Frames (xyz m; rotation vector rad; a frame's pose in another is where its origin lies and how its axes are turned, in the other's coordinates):
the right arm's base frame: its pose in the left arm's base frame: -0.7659 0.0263 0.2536 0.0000 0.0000 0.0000
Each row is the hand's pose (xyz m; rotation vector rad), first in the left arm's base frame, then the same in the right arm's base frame.
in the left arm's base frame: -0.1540 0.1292 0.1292 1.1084 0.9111 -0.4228
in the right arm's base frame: 0.6119 0.1029 -0.1244 1.1084 0.9111 -0.4228
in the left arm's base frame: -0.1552 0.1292 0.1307 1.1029 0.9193 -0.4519
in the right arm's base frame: 0.6107 0.1029 -0.1229 1.1029 0.9193 -0.4519
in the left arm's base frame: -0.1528 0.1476 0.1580 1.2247 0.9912 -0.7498
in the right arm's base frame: 0.6131 0.1213 -0.0956 1.2247 0.9912 -0.7498
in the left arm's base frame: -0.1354 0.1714 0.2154 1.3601 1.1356 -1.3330
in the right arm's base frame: 0.6305 0.1451 -0.0382 1.3601 1.1356 -1.3330
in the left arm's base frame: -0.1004 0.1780 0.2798 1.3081 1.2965 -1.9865
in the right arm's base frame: 0.6655 0.1517 0.0262 1.3081 1.2965 -1.9865
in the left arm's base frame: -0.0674 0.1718 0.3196 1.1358 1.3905 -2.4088
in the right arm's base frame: 0.6985 0.1455 0.0660 1.1358 1.3905 -2.4088
